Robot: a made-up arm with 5 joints. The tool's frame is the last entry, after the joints. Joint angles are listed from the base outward. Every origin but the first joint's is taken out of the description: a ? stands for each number. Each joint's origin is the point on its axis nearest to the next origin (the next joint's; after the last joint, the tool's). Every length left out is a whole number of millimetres.
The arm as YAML. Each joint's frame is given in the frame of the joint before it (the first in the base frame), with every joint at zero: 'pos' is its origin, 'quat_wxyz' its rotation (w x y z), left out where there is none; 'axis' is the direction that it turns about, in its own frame. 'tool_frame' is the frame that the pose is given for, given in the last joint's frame.
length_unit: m
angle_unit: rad
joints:
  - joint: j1
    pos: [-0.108, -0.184, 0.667]
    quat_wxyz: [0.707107, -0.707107, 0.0, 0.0]
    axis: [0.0, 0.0, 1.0]
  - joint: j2
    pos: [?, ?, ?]
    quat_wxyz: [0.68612, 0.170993, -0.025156, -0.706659]
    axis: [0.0, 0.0, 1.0]
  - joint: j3
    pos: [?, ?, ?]
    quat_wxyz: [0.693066, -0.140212, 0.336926, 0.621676]
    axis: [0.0, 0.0, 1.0]
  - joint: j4
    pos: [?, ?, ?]
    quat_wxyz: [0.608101, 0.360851, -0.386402, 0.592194]
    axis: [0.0, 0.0, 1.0]
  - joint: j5
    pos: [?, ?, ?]
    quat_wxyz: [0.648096, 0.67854, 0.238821, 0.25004]
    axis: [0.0, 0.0, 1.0]
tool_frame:
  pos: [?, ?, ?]
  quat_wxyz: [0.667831, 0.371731, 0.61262, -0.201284]
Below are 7 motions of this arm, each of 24 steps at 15 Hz.
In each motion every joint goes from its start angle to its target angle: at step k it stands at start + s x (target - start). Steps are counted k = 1, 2, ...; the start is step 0. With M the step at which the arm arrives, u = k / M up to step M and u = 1 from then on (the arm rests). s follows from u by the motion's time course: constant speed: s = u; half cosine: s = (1 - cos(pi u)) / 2; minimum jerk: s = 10 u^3 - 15 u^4 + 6 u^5.
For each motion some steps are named. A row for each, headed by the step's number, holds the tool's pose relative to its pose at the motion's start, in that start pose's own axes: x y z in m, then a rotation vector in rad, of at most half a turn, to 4 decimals.
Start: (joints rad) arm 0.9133 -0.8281 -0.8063 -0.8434 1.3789
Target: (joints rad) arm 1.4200 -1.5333 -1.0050 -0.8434 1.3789
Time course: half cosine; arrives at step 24
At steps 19, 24:
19: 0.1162 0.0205 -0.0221 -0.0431 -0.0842 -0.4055
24: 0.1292 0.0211 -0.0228 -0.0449 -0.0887 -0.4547

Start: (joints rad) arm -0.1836 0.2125 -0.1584 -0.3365 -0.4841
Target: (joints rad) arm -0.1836 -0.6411 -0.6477 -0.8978 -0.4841
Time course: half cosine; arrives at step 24
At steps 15, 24:
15: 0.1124 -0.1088 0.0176 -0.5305 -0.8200 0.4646
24: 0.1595 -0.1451 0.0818 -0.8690 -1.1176 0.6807

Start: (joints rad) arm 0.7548 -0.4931 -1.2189 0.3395 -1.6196
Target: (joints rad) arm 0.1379 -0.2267 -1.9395 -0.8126 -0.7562
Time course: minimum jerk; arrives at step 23
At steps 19, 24:
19: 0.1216 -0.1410 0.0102 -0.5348 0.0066 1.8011
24: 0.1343 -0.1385 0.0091 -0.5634 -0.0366 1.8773

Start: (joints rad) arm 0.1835 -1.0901 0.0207 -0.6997 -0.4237
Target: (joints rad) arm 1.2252 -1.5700 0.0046 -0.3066 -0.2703
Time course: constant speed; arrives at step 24
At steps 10, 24:
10: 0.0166 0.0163 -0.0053 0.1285 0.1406 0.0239
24: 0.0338 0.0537 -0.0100 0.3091 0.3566 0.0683

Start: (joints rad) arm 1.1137 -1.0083 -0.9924 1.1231 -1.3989
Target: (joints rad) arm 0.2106 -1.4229 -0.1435 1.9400 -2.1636
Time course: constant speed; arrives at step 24
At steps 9, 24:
9: 0.0140 0.0582 -0.0009 0.2736 -0.4844 0.1159
24: -0.0097 0.1483 0.0569 1.0327 -1.3697 0.3974

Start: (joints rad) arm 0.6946 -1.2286 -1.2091 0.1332 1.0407
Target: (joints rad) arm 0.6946 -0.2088 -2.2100 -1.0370 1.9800
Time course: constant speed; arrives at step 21
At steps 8, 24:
8: 0.0165 0.0289 -0.0438 -0.2046 -0.1791 -0.1914
24: 0.0311 0.0192 -0.0852 -0.6915 -0.0396 -0.7892

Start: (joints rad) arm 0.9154 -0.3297 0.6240 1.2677 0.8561
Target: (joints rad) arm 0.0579 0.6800 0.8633 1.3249 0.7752
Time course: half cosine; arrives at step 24
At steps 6, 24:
6: -0.0026 0.0052 -0.0031 -0.0381 0.0456 0.0270
24: -0.0256 0.0332 -0.0143 -0.2882 0.1670 0.1628

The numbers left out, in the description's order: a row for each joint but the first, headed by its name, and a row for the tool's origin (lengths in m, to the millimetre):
j2: 0.053 0.036 0.0
j3: 0.008 -0.102 0.0
j4: -0.02 -0.058 0.0
j5: 0.063 -0.132 0.0
tool: 0.018 0.078 0.0

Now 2 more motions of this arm.
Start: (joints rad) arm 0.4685 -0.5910 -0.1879 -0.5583 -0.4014
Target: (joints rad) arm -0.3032 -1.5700 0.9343 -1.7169 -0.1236
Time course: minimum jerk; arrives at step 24
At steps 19, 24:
19: -0.1127 -0.0972 0.1172 -1.2050 0.0082 0.1493
24: -0.1229 -0.0907 0.1211 -1.2642 0.0159 0.1382

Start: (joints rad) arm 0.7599 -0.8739 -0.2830 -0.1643 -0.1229
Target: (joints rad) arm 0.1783 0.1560 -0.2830 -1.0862 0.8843
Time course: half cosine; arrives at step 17
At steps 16, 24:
16: -0.0474 -0.0669 -0.1180 -0.7668 -0.2551 0.4668
24: -0.0471 -0.0669 -0.1190 -0.7719 -0.2608 0.4676

